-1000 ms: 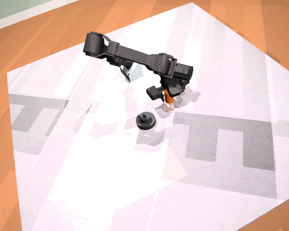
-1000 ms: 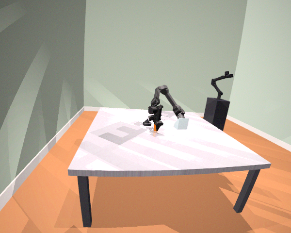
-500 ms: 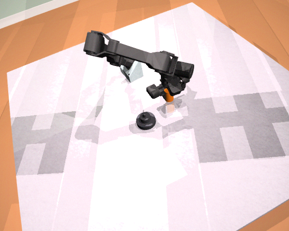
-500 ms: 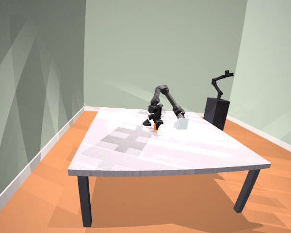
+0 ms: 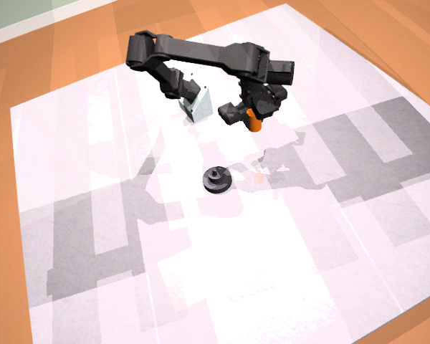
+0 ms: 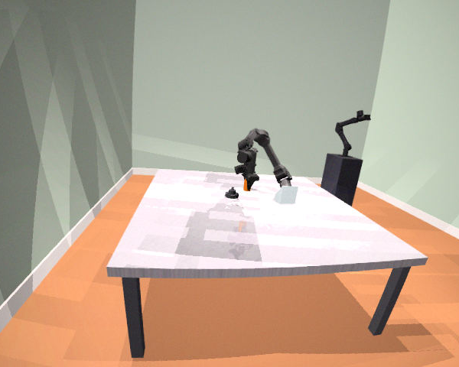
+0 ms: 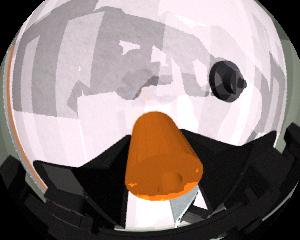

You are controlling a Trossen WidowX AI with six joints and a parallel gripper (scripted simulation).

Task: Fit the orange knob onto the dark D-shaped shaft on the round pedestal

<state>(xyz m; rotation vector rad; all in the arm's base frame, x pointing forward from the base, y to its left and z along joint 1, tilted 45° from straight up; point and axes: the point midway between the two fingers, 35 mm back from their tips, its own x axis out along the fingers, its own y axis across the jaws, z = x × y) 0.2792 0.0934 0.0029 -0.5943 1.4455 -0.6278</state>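
My gripper tip is 4 cm short of the dark pedestal, 16 cm to the left of it and 7 cm above it. Round my gripper tip: orange knob: 2 cm above.
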